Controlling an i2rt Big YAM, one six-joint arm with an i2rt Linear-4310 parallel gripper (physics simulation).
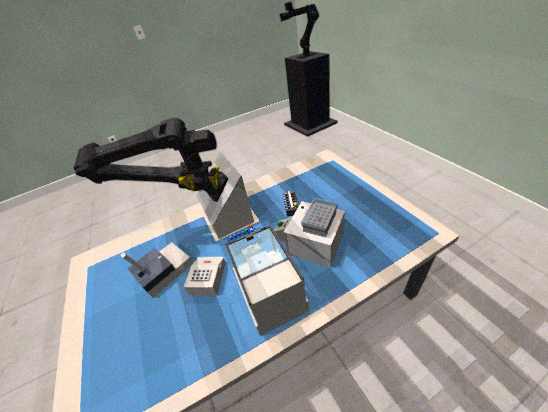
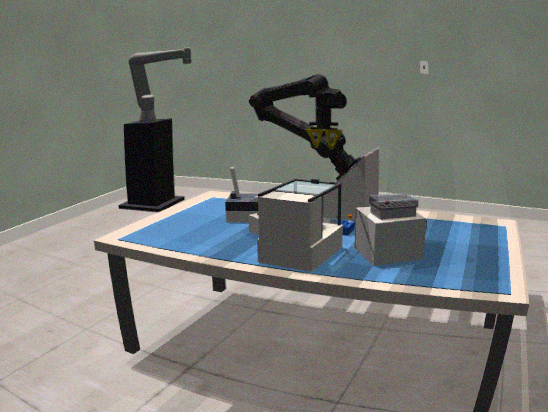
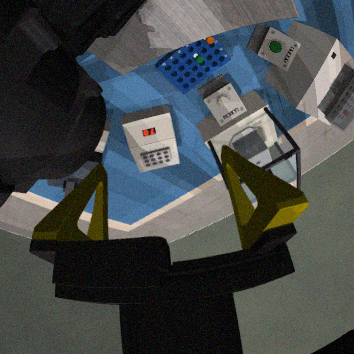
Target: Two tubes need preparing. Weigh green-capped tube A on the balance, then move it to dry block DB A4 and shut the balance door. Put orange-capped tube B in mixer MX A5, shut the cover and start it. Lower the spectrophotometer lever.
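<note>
My gripper [image 1: 201, 178] [image 2: 324, 142] [image 3: 161, 158] is open and empty, high above the table beside the tall grey panel. Green-capped tube A [image 1: 244, 231] [image 3: 200, 59] and orange-capped tube B [image 1: 251, 226] [image 2: 350, 217] [image 3: 210, 40] stand in the blue rack [image 3: 176, 79]. The balance [image 1: 278, 282] [image 2: 290, 230] has a glass, black-framed chamber; its door state is unclear. The apparent mixer [image 1: 311, 246] [image 2: 395, 240] has a grey block under a see-through cover on top, and a green START button [image 1: 281, 224] [image 3: 275, 47] beside it. The spectrophotometer's lever [image 1: 132, 263] [image 2: 234, 181] stands raised. The dry block is not clearly identifiable.
The tall grey panel [image 1: 234, 212] [image 2: 366, 175] stands behind the blue rack. A keypad box [image 1: 204, 275] [image 3: 151, 137] with a red display stands left of the balance. A black slotted block [image 1: 290, 202] lies behind the mixer. A PRINT button box [image 3: 223, 104] stands by the balance.
</note>
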